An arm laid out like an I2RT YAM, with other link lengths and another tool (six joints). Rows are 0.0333 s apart.
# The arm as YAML. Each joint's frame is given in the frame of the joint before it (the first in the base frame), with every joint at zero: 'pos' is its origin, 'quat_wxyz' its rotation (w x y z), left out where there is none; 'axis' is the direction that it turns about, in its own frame. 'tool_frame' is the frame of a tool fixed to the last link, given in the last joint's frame.
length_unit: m
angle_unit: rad
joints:
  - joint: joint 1
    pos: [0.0, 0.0, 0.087]
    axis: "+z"
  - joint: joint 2
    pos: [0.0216, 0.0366, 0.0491]
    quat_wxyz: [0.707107, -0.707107, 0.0, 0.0]
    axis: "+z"
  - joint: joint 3
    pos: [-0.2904, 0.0, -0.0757]
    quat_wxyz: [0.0, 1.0, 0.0, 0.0]
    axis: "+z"
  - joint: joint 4
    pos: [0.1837, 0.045, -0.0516]
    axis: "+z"
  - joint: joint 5
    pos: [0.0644, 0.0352, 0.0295]
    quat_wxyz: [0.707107, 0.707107, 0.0, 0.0]
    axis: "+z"
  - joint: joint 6
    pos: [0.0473, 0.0, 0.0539]
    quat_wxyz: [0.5, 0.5, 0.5, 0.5]
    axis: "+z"
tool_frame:
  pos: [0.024, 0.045, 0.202]
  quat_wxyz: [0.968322, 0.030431, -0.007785, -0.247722]
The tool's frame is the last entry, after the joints.
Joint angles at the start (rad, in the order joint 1, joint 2, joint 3, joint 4, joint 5, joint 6): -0.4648 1.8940 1.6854 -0.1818 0.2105 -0.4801
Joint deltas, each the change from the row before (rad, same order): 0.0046 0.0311 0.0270 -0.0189 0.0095 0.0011; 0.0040 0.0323 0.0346 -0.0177 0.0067 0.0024; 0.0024 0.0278 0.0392 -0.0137 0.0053 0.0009; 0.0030 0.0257 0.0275 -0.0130 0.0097 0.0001; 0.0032 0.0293 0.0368 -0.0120 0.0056 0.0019; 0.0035 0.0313 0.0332 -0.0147 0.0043 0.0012; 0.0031 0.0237 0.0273 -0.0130 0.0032 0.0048; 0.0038 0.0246 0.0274 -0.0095 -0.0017 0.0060; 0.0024 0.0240 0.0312 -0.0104 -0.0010 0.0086; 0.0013 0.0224 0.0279 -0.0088 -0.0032 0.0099; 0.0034 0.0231 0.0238 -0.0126 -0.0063 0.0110; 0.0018 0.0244 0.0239 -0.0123 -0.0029 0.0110; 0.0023 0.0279 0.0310 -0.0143 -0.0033 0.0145
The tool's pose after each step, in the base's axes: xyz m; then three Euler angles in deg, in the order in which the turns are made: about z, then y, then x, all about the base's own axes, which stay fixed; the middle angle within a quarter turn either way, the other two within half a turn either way. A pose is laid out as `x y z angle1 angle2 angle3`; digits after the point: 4 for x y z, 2 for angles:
0.4569 -0.3520 0.2502 93.65 48.33 123.17
0.4626 -0.3539 0.2435 92.82 47.75 124.13
0.4688 -0.3568 0.2421 92.78 47.53 124.14
0.4725 -0.3591 0.2370 92.24 46.88 124.62
0.4787 -0.3614 0.2337 92.09 46.62 124.78
0.4845 -0.3630 0.2268 91.34 46.20 125.59
0.4889 -0.3637 0.2218 91.01 45.90 126.17
0.4951 -0.3634 0.2167 90.74 45.95 126.80
0.5009 -0.3640 0.2132 90.92 46.01 127.10
0.5063 -0.3645 0.2094 91.16 46.11 127.47
0.5117 -0.3627 0.2021 90.75 46.18 128.63
0.5159 -0.3623 0.1942 90.49 45.97 129.63
0.5212 -0.3618 0.1865 90.49 45.85 130.53

